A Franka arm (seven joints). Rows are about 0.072 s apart.
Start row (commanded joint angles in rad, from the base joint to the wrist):
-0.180, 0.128, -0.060, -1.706, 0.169, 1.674, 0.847
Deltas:
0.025, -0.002, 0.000, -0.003, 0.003, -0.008, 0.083
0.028, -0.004, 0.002, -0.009, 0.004, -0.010, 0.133
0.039, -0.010, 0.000, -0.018, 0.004, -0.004, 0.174
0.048, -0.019, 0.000, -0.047, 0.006, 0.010, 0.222
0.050, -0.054, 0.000, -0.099, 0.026, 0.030, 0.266
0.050, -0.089, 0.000, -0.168, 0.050, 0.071, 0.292
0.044, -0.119, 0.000, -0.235, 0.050, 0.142, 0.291
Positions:
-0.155, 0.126, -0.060, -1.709, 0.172, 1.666, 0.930
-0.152, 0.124, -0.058, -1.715, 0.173, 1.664, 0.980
-0.141, 0.118, -0.060, -1.724, 0.173, 1.670, 1.021
-0.132, 0.109, -0.060, -1.753, 0.175, 1.684, 1.069
-0.130, 0.074, -0.060, -1.805, 0.195, 1.704, 1.113
-0.130, 0.039, -0.060, -1.874, 0.219, 1.745, 1.139
-0.136, 0.009, -0.060, -1.941, 0.219, 1.816, 1.138

